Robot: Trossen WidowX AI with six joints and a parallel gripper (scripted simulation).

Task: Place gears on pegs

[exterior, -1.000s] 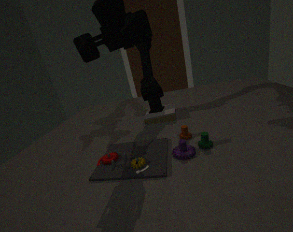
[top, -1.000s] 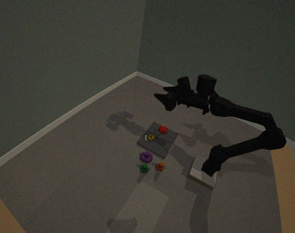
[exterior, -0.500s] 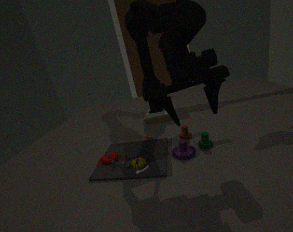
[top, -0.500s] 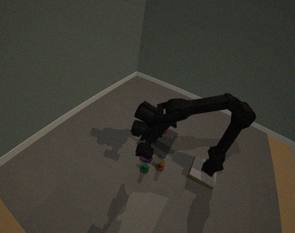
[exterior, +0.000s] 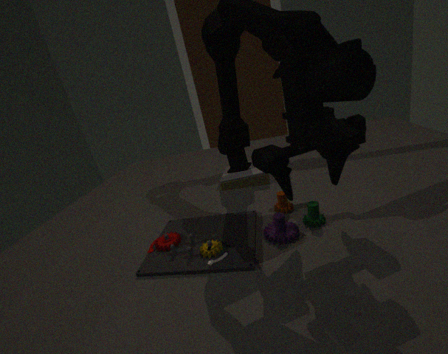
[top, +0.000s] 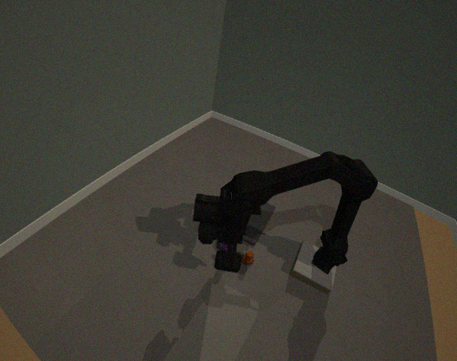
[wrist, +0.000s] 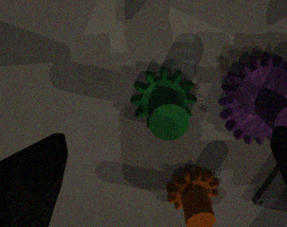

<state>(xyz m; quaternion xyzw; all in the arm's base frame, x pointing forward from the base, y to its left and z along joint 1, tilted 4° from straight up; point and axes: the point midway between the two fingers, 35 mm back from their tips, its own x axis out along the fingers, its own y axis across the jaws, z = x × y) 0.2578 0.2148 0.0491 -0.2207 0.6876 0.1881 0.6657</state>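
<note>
My gripper tip is 5 cm above the green gear. The rest, counted from my gripper tip: purple gear (3 cm ahead, 6 cm to the right, 5 cm below); yellow gear (10 cm ahead, 18 cm to the right, 5 cm below); orange gear (5 cm behind, 6 cm to the right, 5 cm below).
</note>
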